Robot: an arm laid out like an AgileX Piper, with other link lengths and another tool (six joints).
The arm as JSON. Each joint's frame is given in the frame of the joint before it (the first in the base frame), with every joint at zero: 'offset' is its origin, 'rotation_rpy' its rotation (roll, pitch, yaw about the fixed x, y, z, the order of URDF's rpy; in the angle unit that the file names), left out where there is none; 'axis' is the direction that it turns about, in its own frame. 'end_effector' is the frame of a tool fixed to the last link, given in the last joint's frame.
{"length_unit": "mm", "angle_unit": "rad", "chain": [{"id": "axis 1", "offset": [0.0, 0.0, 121.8], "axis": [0.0, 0.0, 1.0]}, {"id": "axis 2", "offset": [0.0, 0.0, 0.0], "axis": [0.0, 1.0, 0.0]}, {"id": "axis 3", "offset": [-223.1, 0.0, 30.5], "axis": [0.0, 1.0, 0.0]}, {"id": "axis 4", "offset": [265.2, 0.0, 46.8], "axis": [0.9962, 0.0, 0.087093]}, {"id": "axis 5", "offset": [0.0, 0.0, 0.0], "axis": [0.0, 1.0, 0.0]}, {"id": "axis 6", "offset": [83.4, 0.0, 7.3], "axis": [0.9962, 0.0, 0.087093]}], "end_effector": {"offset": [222.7, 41.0, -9.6], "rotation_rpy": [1.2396, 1.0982, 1.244]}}
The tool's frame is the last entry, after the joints.
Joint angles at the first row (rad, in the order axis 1, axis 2, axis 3, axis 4, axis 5, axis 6):
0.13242, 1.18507, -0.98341, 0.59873, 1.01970, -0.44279
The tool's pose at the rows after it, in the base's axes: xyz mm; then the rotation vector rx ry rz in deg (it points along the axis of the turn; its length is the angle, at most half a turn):
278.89, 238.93, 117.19, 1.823, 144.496, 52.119
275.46, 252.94, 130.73, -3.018, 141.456, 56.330
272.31, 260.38, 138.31, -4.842, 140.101, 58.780
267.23, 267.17, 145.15, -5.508, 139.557, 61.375
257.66, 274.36, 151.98, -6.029, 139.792, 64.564
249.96, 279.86, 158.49, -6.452, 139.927, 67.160
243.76, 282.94, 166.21, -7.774, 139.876, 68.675
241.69, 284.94, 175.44, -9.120, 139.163, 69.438
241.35, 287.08, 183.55, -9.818, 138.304, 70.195
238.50, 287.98, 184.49, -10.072, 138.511, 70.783
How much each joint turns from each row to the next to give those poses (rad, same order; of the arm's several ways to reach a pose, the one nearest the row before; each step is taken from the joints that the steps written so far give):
-0.00001, 0.00003, -0.00002, 0.11022, 0.00594, -0.11513
0.00000, -0.00003, 0.00002, 0.08491, 0.00569, -0.09935
0.00002, -0.00002, 0.00003, 0.04393, 0.00873, -0.04041
-0.00003, 0.00003, -0.00004, 0.03630, 0.01638, -0.01726
0.00001, 0.00000, -0.00001, 0.03471, 0.03160, -0.00634
0.00000, -0.00001, -0.00239, 0.02673, 0.02695, -0.00215
0.00002, 0.00002, -0.01677, 0.01083, 0.02996, -0.00002
-0.00001, -0.00002, -0.02445, 0.00595, 0.02008, 0.00002
-0.00001, 0.00001, -0.01793, 0.00951, 0.01021, -0.00002
0.00003, -0.00003, -0.00006, 0.00448, 0.00916, 0.00002

